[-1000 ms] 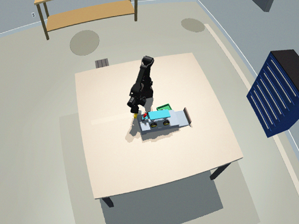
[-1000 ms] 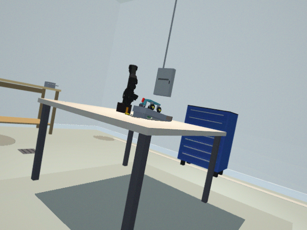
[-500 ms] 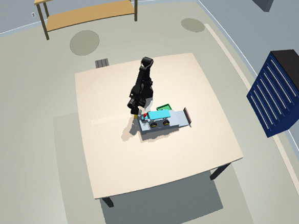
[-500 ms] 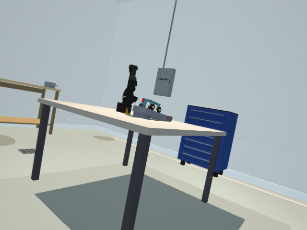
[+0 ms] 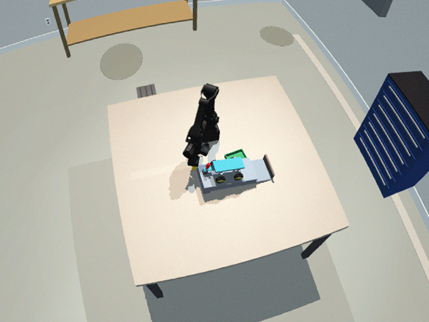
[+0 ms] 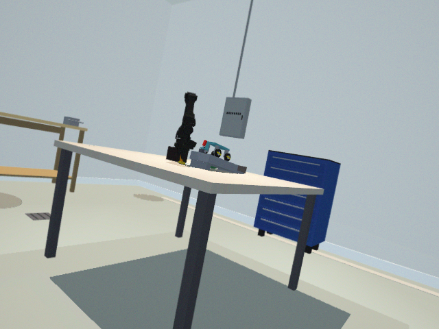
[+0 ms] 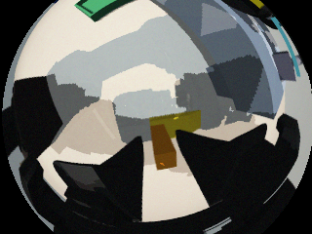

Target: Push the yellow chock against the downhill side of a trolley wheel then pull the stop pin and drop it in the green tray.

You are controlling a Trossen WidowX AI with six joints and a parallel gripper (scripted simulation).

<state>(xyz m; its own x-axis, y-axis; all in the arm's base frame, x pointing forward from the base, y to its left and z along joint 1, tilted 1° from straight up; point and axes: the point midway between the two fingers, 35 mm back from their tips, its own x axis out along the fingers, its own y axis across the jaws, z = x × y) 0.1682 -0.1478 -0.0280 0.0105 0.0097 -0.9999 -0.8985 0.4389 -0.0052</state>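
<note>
The green tray is 240 mm to the left of my gripper tip, 40 mm below it and 40 mm ahead of it. The rest, counted from my gripper tip: yellow chock (20 mm ahead, 10 mm to the right, 10 mm below); grey ramp (160 mm ahead, 140 mm to the left, 20 mm above); red-headed stop pin (140 mm ahead, 110 mm above, 20 mm to the left).
</note>
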